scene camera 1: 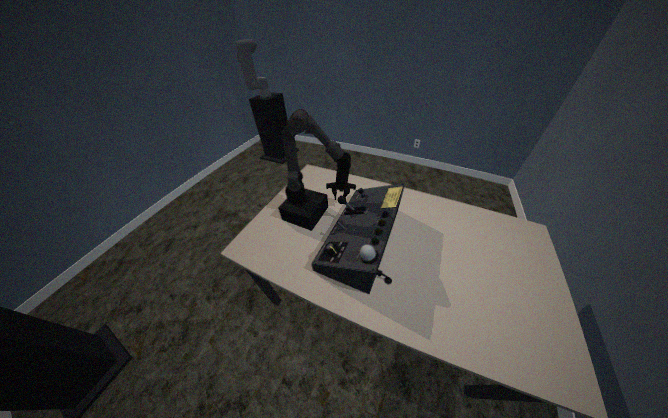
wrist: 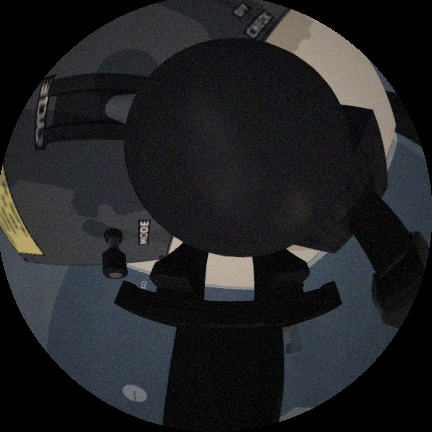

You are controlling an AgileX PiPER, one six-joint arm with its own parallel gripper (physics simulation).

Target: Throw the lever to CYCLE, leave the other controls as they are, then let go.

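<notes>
The lever's large black ball knob (scene camera 1: 342, 200) (wrist: 235, 145) leans out over the robot's side of the dark control panel (scene camera 1: 354, 227) (wrist: 45, 200). In the wrist view its slot (wrist: 82, 107) runs from under the knob to the CYCLE label (wrist: 43, 112); the knob is away from that label. The opposite slot end is hidden. My gripper (scene camera 1: 341, 196) (wrist: 230, 245) is open above the knob, its fingers apart. The knob hides the fingertips in the wrist view, so contact cannot be told.
A small MODE control (scene camera 1: 361, 192) (wrist: 114, 255) stands near the lever. A yellow label (scene camera 1: 392, 197) (wrist: 17, 225), a white ball (scene camera 1: 367, 253), dark buttons (scene camera 1: 379, 231) and a side crank (scene camera 1: 387, 280) are on the panel. The panel stands on a pale table (scene camera 1: 490, 270) beside the robot base (scene camera 1: 304, 210).
</notes>
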